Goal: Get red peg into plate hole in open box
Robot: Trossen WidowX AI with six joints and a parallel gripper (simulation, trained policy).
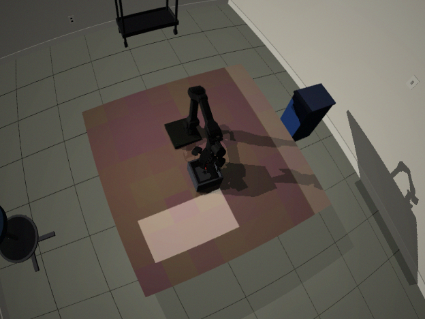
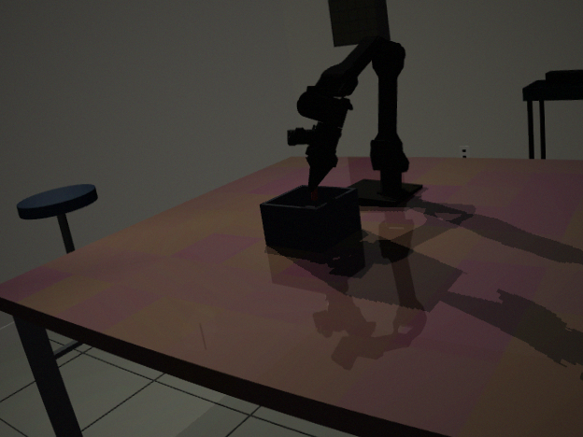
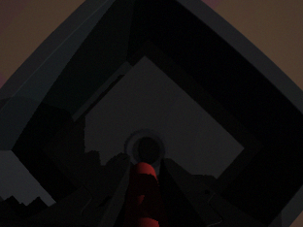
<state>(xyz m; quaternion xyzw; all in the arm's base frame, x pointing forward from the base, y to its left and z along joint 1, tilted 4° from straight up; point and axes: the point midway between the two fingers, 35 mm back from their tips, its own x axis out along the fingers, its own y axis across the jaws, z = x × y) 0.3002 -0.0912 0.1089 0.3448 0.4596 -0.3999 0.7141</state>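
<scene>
Right now the red peg is 10 mm behind my gripper tip, 10 mm to the left of it and 20 mm above it. Also, from my gripper tip: dark box (10 mm ahead, 80 mm below); then grey plate (10 mm ahead, 60 mm below).
</scene>
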